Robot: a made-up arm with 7 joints. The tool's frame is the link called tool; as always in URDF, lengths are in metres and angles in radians. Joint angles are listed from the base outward.
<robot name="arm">
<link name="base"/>
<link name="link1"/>
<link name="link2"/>
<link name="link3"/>
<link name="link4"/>
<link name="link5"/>
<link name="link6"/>
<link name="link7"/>
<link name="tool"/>
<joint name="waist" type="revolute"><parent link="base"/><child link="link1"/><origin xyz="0.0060 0.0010 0.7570" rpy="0.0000 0.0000 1.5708"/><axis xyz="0 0 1"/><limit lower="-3.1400" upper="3.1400"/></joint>
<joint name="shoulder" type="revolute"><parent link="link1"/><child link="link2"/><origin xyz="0.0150 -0.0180 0.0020" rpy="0.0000 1.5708 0.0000"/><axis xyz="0 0 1"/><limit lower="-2.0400" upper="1.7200"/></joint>
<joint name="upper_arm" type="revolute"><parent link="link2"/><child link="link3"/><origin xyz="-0.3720 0.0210 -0.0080" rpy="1.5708 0.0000 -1.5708"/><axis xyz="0 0 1"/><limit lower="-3.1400" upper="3.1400"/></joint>
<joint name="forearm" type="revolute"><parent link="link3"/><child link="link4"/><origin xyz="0.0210 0.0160 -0.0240" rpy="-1.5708 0.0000 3.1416"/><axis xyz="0 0 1"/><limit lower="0.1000" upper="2.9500"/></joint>
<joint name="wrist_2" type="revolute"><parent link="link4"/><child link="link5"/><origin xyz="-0.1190 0.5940 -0.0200" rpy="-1.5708 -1.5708 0.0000"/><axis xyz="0 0 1"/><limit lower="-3.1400" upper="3.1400"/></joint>
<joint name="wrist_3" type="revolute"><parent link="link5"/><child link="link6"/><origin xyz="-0.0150 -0.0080 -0.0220" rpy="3.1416 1.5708 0.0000"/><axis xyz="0 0 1"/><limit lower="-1.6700" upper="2.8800"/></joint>
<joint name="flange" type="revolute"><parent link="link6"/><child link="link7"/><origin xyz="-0.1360 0.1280 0.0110" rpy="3.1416 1.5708 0.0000"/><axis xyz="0 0 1"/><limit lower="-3.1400" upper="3.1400"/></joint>
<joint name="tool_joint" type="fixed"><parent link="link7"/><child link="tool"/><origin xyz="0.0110 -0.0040 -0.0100" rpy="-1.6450 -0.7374 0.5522"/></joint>
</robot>
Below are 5 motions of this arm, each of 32 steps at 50 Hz.
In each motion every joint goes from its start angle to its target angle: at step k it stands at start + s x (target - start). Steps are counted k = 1, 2, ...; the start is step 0. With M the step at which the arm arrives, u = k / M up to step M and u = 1 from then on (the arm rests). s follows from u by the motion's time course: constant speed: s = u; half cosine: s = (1 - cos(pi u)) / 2; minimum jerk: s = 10 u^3 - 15 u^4 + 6 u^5.
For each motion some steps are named. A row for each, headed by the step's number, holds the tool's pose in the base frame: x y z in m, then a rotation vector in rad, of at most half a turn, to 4 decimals.
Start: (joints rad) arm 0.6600 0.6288 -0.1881 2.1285 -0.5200 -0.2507 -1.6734
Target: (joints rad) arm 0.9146 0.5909 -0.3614 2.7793 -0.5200 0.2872 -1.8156
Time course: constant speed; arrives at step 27
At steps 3, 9, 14, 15, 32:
3: 0.6651 0.6272 1.2816 1.3980 -0.3464 1.3060
9: 0.6132 0.6409 1.3726 1.3322 -0.4160 1.3348
14: 0.5597 0.6457 1.4451 1.2853 -0.4762 1.3544
15: 0.5480 0.6458 1.4592 1.2768 -0.4884 1.3579
32: 0.3848 0.6247 1.6102 1.1997 -0.6366 1.3898

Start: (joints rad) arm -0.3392 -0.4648 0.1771 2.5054 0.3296 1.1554 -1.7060
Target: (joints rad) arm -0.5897 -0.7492 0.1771 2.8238 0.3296 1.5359 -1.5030
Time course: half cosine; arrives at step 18
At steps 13, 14, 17, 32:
13: -0.3290 0.3773 1.6878 1.6584 -1.0654 0.8360
14: -0.3451 0.3950 1.6722 1.6441 -1.0808 0.8376
17: -0.3713 0.4271 1.6426 1.6180 -1.1080 0.8401
32: -0.3731 0.4293 1.6404 1.6162 -1.1099 0.8402

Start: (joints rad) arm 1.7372 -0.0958 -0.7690 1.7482 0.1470 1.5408 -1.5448
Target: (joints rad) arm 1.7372 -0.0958 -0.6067 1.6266 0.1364 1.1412 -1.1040
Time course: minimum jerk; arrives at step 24
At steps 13, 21, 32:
13: 0.3094 0.6414 1.2879 1.7963 0.8197 -0.1764
21: 0.2752 0.6716 1.2832 1.9499 0.7606 -0.2437
32: 0.2738 0.6726 1.2830 1.9560 0.7587 -0.2466

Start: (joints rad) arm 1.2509 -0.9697 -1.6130 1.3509 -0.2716 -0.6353 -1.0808
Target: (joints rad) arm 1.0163 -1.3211 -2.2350 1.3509 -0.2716 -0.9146 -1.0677
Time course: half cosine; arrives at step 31
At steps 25, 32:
25: 0.2046 -0.7681 0.6330 -1.4576 2.4738 0.1457
32: 0.1704 -0.7646 0.5871 -1.3813 2.5136 0.2006

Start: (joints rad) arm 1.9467 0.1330 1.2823 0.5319 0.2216 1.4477 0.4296
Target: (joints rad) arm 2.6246 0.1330 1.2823 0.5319 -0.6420 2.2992 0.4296
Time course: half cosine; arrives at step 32
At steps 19, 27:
19: -0.2469 -0.1804 0.5335 1.0649 0.0202 1.4450
27: -0.2264 -0.1804 0.5689 1.3290 -0.0114 1.8663

